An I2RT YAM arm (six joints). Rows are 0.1 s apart.
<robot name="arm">
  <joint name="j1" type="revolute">
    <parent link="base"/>
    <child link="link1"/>
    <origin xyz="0 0 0.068" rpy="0 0 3.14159"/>
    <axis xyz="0 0 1"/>
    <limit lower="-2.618" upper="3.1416"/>
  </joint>
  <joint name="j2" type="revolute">
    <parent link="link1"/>
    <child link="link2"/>
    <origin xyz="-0.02 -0.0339 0.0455" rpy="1.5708 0 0"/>
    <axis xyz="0 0 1"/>
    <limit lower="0" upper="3.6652"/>
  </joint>
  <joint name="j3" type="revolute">
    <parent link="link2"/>
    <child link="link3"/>
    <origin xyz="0.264 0 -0.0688" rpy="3.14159 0 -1.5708"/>
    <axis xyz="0 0 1"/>
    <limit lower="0" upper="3.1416"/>
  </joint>
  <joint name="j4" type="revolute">
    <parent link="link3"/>
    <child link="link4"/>
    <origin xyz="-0.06 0.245 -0.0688" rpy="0 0 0"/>
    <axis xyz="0 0 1"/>
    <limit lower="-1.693" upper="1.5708"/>
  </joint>
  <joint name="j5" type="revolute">
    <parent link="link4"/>
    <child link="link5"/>
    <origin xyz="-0.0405 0.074 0.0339" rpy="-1.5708 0 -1.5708"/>
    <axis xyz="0 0 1"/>
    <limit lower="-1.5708" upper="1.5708"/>
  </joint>
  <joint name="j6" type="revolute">
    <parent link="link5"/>
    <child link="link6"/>
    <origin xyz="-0.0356 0 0.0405" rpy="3.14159 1.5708 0"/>
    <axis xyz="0 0 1"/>
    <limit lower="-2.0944" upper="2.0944"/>
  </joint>
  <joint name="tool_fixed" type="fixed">
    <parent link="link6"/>
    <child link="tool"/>
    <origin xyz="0 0 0" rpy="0 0 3.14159"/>
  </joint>
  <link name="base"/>
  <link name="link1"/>
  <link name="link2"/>
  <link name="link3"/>
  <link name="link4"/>
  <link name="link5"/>
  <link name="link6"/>
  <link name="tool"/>
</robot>
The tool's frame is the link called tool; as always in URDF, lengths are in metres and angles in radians.
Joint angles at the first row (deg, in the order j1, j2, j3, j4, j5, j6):
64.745 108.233 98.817 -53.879 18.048 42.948
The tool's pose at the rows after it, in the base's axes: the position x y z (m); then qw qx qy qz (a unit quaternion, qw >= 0):
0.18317 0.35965 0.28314 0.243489 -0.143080 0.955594 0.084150
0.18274 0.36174 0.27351 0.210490 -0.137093 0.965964 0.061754
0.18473 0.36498 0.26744 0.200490 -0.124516 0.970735 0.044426
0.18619 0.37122 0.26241 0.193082 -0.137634 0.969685 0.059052
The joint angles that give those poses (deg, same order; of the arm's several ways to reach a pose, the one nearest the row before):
64.523 109.214 99.654 -55.794 17.410 43.660
64.588 111.463 101.355 -59.994 16.024 45.604
64.566 113.428 103.064 -62.325 16.442 47.427
64.600 114.392 103.221 -60.452 14.575 46.072

